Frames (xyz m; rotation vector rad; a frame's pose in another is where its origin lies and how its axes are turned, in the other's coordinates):
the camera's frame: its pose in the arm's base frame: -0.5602 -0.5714 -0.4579 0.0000 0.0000 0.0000
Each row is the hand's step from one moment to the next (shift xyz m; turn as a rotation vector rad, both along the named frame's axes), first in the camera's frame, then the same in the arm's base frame.
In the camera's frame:
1: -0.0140 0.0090 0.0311 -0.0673 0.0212 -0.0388
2: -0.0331 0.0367 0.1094 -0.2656 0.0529 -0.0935
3: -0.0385 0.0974 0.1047 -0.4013 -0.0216 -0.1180
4: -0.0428 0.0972 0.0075 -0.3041 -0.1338 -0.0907
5: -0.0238 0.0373 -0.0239 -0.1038 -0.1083 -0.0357
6: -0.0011 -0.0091 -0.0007 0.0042 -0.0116 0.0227
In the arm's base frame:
1: -0.0140 0.0090 0.0311 -0.0673 0.0212 -0.0388
2: -0.0331 0.0367 0.1094 -0.2656 0.0529 -0.0935
3: -0.0385 0.0974 0.1047 -0.4013 -0.0216 -0.1180
4: -0.0428 0.0972 0.0075 -0.3041 -0.1338 -0.0907
5: -0.0238 0.0373 -0.0239 -0.1038 -0.1083 -0.0357
6: -0.0011 -0.0091 -0.0007 0.0042 -0.0116 0.0227

